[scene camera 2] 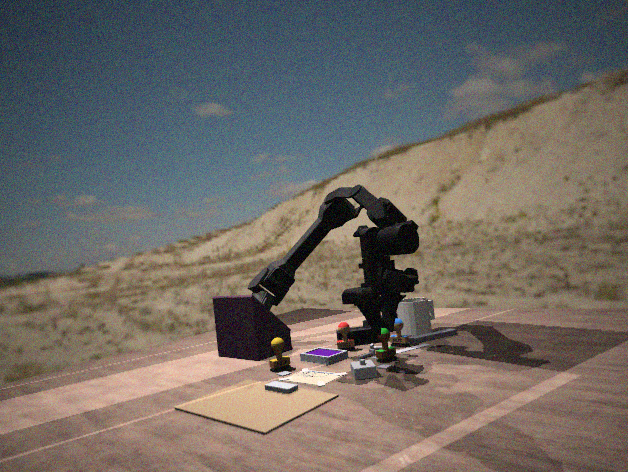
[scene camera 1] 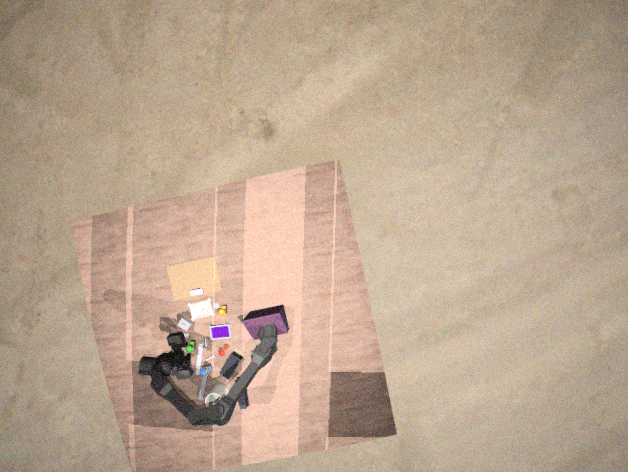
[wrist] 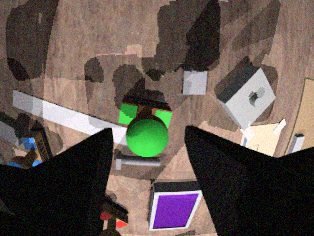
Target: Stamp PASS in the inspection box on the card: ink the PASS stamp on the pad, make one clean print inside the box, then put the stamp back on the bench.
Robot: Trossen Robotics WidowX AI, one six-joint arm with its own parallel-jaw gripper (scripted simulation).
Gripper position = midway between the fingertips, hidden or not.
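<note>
Scene contains a green-knobbed stamp [wrist: 147,121], a grey block [wrist: 249,94] and a cream card [wrist: 263,138]. My gripper [scene camera 2: 384,332] is visible in scene camera 1 [scene camera 1: 188,348] and in the wrist view [wrist: 149,134] too.
</note>
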